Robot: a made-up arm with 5 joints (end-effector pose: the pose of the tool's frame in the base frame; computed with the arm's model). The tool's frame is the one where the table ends. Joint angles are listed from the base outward.
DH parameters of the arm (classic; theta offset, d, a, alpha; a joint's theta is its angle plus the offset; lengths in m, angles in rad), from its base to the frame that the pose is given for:
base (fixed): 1.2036 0 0.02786 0
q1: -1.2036 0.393 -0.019 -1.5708
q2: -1.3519 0 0.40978 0
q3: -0.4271 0 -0.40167 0
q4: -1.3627 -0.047 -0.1 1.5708
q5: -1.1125 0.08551 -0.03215 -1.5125
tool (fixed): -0.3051 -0.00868 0 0
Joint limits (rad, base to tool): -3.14..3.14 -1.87..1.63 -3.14..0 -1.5..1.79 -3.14..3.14
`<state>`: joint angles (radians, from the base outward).
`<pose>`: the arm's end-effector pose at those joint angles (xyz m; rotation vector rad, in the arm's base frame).
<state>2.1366 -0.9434 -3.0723 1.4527 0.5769</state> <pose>0.4224 -0.5524 1.0317 -1.5045 -1.3289 1.2664</pose>
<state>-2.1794 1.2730 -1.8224 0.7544 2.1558</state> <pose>-0.4864 -0.5479 0.0281 1.8054 0.1211 -0.1888</pose>
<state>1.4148 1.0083 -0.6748 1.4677 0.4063</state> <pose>0.0741 0.2226 0.0253 -0.0972 -0.8693 -0.3070</pose>
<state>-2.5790 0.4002 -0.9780 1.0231 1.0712</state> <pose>-0.5146 -0.2406 0.3091 1.5898 0.3933 0.5903</pose>
